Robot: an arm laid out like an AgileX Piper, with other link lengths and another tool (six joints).
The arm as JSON. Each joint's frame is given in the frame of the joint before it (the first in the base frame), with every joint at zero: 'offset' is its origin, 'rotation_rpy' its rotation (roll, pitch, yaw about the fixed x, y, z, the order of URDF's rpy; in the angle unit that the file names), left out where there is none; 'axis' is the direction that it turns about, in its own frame. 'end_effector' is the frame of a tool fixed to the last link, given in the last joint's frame.
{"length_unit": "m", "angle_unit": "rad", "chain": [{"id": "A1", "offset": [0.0, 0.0, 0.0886], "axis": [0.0, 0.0, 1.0]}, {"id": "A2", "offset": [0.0, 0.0, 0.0], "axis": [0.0, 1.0, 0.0]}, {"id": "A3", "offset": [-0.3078, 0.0, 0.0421], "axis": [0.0, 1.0, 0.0]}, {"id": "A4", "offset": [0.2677, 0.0, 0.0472], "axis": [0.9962, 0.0, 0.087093]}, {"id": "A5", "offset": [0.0, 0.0, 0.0], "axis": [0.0, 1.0, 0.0]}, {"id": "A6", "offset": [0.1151, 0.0, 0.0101], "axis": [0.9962, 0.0, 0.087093]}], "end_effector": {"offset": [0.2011, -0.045, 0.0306], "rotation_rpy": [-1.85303, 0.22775, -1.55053]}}
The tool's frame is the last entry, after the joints.
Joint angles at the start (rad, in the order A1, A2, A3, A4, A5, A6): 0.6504 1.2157 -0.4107 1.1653 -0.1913 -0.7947
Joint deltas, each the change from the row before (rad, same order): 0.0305 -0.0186 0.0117 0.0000 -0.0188 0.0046; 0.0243 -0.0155 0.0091 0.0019 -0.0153 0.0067; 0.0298 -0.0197 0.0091 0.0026 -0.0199 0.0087; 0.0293 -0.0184 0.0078 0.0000 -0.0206 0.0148; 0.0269 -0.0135 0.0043 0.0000 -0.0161 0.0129; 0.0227 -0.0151 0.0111 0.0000 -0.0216 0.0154; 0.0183 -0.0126 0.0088 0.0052 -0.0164 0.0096; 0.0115 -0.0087 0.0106 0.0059 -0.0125 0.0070; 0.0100 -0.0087 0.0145 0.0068 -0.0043 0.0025; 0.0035 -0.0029 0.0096 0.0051 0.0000 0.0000; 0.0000 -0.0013 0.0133 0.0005 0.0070 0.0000; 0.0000 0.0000 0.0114 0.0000 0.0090 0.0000
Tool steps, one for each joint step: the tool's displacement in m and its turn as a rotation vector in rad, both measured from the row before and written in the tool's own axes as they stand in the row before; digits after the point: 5 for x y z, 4 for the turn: -0.00706 0.00193 -0.00374 0.0105 -0.0105 -0.0169; -0.00547 0.00141 -0.00318 0.0091 -0.0106 -0.0085; -0.00718 0.00046 -0.00459 0.0141 -0.0149 -0.0091; -0.00714 -0.00006 -0.00452 0.0150 -0.0168 -0.0050; -0.00744 0.00009 -0.00326 0.0107 -0.0168 -0.0053; -0.00293 0.00071 -0.00362 0.0129 -0.0103 0.0013; -0.00210 0.00096 -0.00282 0.0091 -0.0089 0.0035; 0.00103 0.00225 -0.00146 0.0040 -0.0025 0.0059; 0.00180 0.00550 0.00006 -0.0057 -0.0010 0.0020; 0.00238 0.00436 0.00094 -0.0072 0.0023 0.0020; 0.00363 0.00695 0.00244 -0.0151 0.0050 -0.0014; 0.00281 0.00689 0.00278 -0.0164 0.0038 -0.0022
